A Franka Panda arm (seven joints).
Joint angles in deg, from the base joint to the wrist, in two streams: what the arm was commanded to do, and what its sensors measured. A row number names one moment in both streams.
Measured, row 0: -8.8, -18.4, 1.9, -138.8, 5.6, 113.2, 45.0
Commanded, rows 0 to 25: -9.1, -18.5, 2.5, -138.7, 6.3, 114.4, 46.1; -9.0, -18.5, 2.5, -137.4, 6.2, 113.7, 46.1; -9.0, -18.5, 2.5, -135.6, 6.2, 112.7, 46.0; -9.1, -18.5, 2.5, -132.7, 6.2, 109.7, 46.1; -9.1, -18.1, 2.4, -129.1, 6.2, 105.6, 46.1; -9.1, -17.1, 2.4, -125.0, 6.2, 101.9, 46.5; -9.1, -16.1, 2.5, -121.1, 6.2, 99.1, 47.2; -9.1, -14.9, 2.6, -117.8, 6.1, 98.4, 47.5; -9.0, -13.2, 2.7, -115.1, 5.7, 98.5, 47.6; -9.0, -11.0, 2.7, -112.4, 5.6, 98.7, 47.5; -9.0, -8.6, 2.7, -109.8, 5.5, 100.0, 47.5; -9.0, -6.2, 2.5, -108.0, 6.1, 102.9, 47.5; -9.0, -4.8, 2.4, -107.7, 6.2, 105.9, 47.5; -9.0, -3.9, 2.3, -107.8, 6.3, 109.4, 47.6; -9.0, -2.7, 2.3, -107.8, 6.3, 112.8, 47.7; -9.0, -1.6, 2.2, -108.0, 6.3, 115.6, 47.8; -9.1, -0.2, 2.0, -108.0, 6.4, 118.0, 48.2; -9.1, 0.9, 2.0, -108.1, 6.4, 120.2, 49.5; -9.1, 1.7, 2.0, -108.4, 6.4, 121.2, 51.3; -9.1, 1.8, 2.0, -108.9, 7.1, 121.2, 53.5; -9.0, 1.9, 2.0, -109.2, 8.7, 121.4, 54.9; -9.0, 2.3, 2.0, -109.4, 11.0, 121.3, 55.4; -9.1, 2.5, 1.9, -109.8, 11.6, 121.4, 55.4; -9.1, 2.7, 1.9, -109.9, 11.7, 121.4, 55.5; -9.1, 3.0, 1.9, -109.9, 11.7, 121.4, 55.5; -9.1, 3.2, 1.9, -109.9, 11.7, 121.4, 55.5
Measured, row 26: -8.9, 2.8, 1.8, -109.8, 10.6, 121.0, 54.3
